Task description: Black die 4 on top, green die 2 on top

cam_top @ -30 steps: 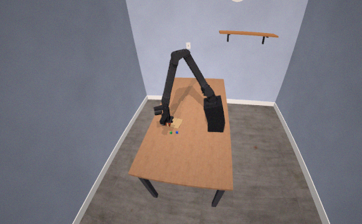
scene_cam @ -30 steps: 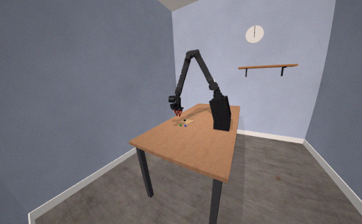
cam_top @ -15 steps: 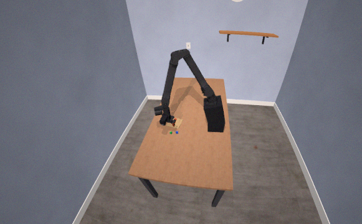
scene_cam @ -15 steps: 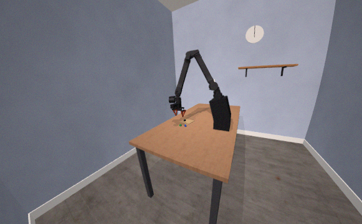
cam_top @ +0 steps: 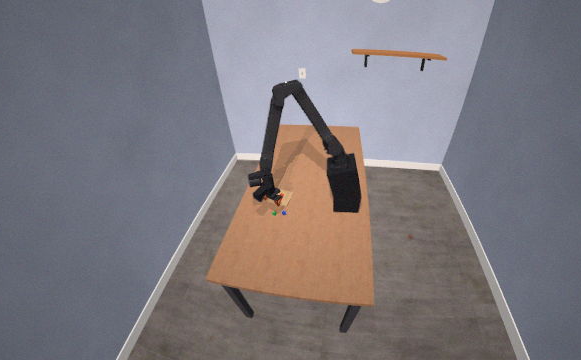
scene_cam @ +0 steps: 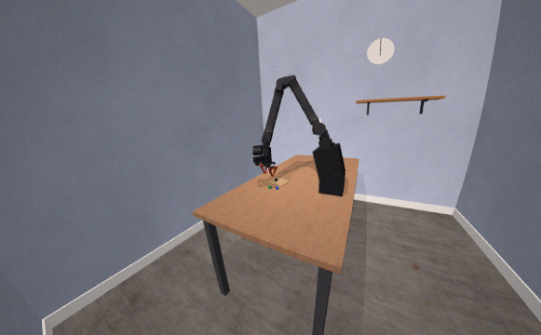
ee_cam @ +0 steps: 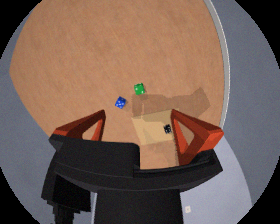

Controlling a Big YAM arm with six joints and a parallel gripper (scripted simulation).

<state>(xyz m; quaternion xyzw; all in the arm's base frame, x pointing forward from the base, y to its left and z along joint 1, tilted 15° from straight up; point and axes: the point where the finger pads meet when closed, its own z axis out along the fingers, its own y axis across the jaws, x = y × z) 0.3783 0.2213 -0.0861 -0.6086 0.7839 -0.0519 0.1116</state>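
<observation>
Right now my hand is 11 cm above the green die. Also, from my hand: black die: 15 cm to the right, 10 cm below, 6 cm ahead; blue die: 11 cm below, 5 cm behind, 3 cm to the right; tan mat: 16 cm to the right, 12 cm below, 3 cm ahead.
</observation>
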